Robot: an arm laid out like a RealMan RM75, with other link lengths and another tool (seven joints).
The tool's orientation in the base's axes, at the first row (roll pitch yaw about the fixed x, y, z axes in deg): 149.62 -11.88 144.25
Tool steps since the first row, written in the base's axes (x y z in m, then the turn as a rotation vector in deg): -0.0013 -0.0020 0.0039 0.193 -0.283 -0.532; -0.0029 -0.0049 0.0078 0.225 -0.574 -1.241; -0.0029 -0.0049 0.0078 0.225 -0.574 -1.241; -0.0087 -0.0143 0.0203 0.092 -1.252 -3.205; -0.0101 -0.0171 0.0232 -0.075 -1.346 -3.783; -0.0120 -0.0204 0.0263 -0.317 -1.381 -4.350; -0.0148 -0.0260 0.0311 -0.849 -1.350 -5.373; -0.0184 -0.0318 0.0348 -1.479 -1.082 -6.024; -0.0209 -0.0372 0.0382 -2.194 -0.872 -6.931; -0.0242 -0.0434 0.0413 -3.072 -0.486 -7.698; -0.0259 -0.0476 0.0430 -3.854 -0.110 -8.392; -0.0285 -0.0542 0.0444 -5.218 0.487 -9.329; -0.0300 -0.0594 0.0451 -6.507 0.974 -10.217
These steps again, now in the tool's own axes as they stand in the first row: 0.0007 -0.0001 -0.0045 -0.425 -0.331 0.333; 0.0011 -0.0010 -0.0095 -0.762 -0.849 0.787; 0.0011 -0.0010 -0.0095 -0.762 -0.849 0.787; 0.0029 -0.0042 -0.0258 -1.449 -2.332 2.076; 0.0030 -0.0054 -0.0299 -1.489 -2.777 2.490; 0.0033 -0.0071 -0.0345 -1.433 -3.222 2.914; 0.0033 -0.0099 -0.0419 -1.204 -4.022 3.713; 0.0036 -0.0139 -0.0485 -0.684 -4.543 4.305; 0.0032 -0.0172 -0.0545 -0.183 -5.279 5.071; 0.0029 -0.0215 -0.0608 0.577 -5.928 5.784; 0.0022 -0.0244 -0.0647 1.270 -6.492 6.445; 0.0008 -0.0294 -0.0697 2.502 -7.376 7.336; -0.0009 -0.0333 -0.0732 3.621 -8.263 8.141
